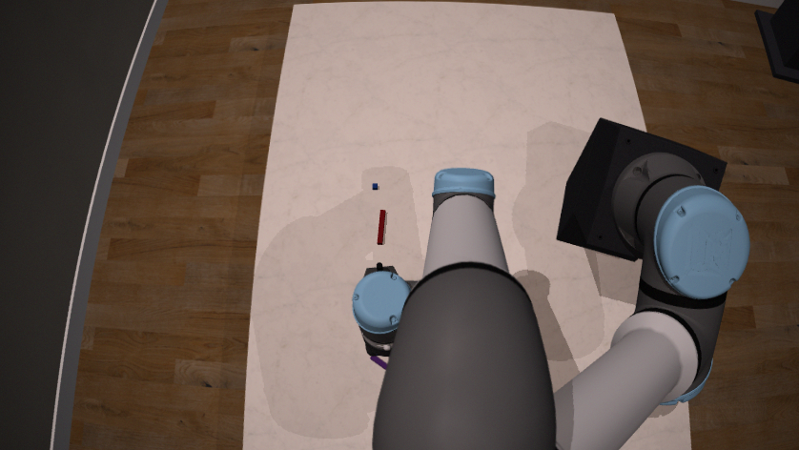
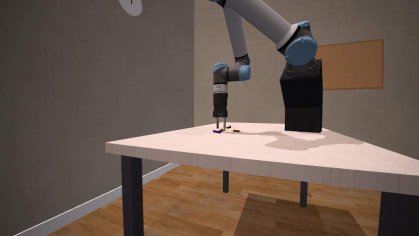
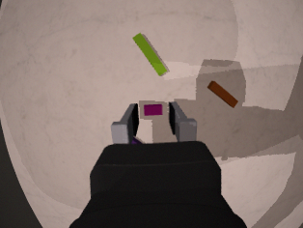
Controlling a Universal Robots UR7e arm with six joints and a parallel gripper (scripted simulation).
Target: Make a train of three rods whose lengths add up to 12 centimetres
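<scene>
Right now my hand is 30 mm above the magenta rod. Also, from my hand: orange rod 80 mm behind, 30 mm to the right, 30 mm below; purple rod 60 mm to the left, 30 mm below; lime rod 60 mm to the right, 30 mm below, 20 mm ahead.
</scene>
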